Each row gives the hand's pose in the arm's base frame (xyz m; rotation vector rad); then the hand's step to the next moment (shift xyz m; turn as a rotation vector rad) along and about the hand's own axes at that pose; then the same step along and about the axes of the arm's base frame.
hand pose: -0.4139 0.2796 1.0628 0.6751 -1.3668 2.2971
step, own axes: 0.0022 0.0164 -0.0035 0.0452 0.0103 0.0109
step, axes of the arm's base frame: -0.0115 -0.0042 -0.0117 -0.0400 -0.0108 0.0234
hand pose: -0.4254 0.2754 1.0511 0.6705 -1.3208 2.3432
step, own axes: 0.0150 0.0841 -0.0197 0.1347 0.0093 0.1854
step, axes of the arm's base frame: -0.0611 -0.0232 -0.0584 -0.0739 -0.1540 0.1531
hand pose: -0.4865 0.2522 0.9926 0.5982 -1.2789 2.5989
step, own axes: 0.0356 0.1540 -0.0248 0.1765 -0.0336 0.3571
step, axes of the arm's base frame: -0.0904 -0.0751 -0.1086 -0.0504 -0.2640 0.2960
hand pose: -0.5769 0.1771 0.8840 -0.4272 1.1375 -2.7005
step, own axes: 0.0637 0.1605 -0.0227 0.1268 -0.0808 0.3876
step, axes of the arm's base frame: -0.0589 -0.1132 -0.1186 0.0040 -0.2382 0.3407
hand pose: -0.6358 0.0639 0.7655 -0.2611 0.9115 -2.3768
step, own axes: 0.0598 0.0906 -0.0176 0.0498 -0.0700 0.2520
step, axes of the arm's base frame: -0.0150 -0.0794 -0.0746 0.0215 -0.1255 0.2338
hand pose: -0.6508 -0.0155 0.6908 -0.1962 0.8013 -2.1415
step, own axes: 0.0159 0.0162 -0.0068 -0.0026 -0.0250 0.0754
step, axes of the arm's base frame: -0.0025 -0.0161 -0.0172 0.0152 -0.0226 0.0747
